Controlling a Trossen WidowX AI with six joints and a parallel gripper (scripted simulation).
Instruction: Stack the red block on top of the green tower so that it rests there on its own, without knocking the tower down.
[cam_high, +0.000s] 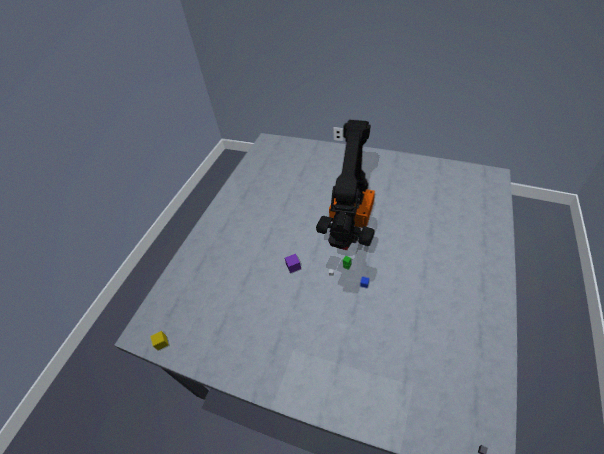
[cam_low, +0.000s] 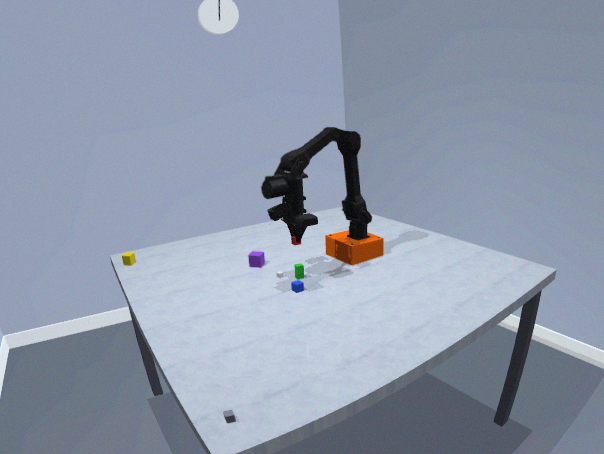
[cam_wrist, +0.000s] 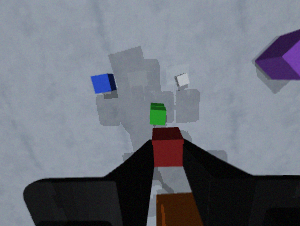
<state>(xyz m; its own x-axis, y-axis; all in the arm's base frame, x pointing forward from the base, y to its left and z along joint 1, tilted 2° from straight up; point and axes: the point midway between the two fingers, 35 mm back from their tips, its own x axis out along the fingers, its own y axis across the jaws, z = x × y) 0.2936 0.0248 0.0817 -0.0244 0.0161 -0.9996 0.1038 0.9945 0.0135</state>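
Right now my gripper tip is 10 mm to the right of the green block and 90 mm above it. The rest, counted from my gripper tip: red block (right at my gripper tip); blue cube (60 mm ahead, 90 mm to the left, 110 mm below); white cube (40 mm ahead, 40 mm to the right, 120 mm below).
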